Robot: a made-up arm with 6 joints.
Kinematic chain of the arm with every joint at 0, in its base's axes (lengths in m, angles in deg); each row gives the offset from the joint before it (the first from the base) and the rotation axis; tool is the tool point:
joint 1: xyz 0 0 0.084 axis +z
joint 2: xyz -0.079 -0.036 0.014 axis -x
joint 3: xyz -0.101 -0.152 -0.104 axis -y
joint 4: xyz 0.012 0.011 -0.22 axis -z
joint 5: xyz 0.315 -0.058 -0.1 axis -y
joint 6: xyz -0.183 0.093 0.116 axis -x
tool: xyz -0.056 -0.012 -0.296
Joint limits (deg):
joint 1: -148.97..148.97
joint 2: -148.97..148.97
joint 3: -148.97..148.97
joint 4: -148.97..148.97
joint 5: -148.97..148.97
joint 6: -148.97..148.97
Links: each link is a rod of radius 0.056 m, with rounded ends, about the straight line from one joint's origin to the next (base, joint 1, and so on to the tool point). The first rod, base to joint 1, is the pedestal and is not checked.
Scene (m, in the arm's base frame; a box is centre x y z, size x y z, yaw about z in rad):
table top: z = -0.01
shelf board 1: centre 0.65 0.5 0.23 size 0.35 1 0.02 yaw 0.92
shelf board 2: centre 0.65 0.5 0.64 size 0.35 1 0.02 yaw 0.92
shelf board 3: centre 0.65 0.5 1.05 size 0.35 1 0.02 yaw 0.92
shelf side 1: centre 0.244 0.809 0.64 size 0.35 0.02 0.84 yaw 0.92
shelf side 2: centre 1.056 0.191 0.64 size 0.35 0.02 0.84 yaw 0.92
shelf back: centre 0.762 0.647 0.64 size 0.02 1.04 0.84 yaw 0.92
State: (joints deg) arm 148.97 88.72 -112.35 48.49 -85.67 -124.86
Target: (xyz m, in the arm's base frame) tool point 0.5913 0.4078 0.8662
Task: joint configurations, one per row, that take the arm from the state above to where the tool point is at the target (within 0.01 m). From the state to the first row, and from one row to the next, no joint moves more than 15 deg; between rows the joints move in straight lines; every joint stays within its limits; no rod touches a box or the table.
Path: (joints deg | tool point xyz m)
1: 144.06 95.12 -111.13 49.17 -73.93 -121.54 | 0.6897 0.2715 0.4789
2: 139.15 101.51 -109.90 49.84 -62.18 -118.22 | 0.6302 0.1949 0.4780
3: 134.24 107.91 -108.68 50.52 -50.44 -114.89 | 0.5772 0.1164 0.4640
4: 134.35 108.30 -99.15 54.52 -63.22 -122.58 | 0.5356 0.1770 0.6053
5: 134.46 108.69 -89.61 58.53 -75.99 -130.27 | 0.4799 0.2015 0.7423
6: 134.57 109.07 -80.08 62.54 -88.77 -137.95 | 0.4257 0.1903 0.8662
7: 141.77 104.20 -78.22 59.71 -102.21 -143.46 | 0.5098 0.2877 0.8838
8: 148.97 99.34 -76.36 56.88 -115.66 -148.97 | 0.5913 0.4077 0.8663

